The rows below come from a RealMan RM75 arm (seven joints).
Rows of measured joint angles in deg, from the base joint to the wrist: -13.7, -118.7, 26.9, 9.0, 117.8, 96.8, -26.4; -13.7, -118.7, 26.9, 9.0, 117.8, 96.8, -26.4; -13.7, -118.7, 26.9, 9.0, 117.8, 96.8, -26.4; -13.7, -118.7, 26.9, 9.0, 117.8, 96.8, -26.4; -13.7, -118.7, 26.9, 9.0, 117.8, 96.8, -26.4; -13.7, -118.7, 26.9, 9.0, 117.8, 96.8, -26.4; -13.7, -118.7, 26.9, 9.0, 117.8, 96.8, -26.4; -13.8, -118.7, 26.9, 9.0, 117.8, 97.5, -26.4; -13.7, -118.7, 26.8, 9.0, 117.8, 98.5, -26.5; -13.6, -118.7, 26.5, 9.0, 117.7, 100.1, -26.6; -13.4, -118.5, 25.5, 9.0, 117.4, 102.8, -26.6; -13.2, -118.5, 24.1, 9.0, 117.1, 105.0, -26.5
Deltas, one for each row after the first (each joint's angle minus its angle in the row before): 0.0, 0.0, 0.0, 0.0, 0.0, 0.0, 0.0; 0.0, 0.0, 0.0, 0.0, 0.0, 0.0, 0.0; 0.0, 0.0, 0.0, 0.0, 0.0, 0.0, 0.0; 0.0, 0.0, 0.0, 0.0, 0.0, 0.0, 0.0; 0.0, 0.0, 0.0, 0.0, 0.0, 0.0, 0.0; 0.0, 0.0, 0.0, 0.0, 0.0, 0.0, 0.0; -0.1, 0.0, 0.0, 0.0, 0.0, 0.7, 0.0; 0.1, 0.0, -0.1, 0.0, 0.0, 1.0, -0.1; 0.1, 0.0, -0.3, 0.0, -0.1, 1.6, -0.1; 0.2, 0.2, -1.0, 0.0, -0.3, 2.7, 0.0; 0.2, 0.0, -1.4, 0.0, -0.3, 2.2, 0.1
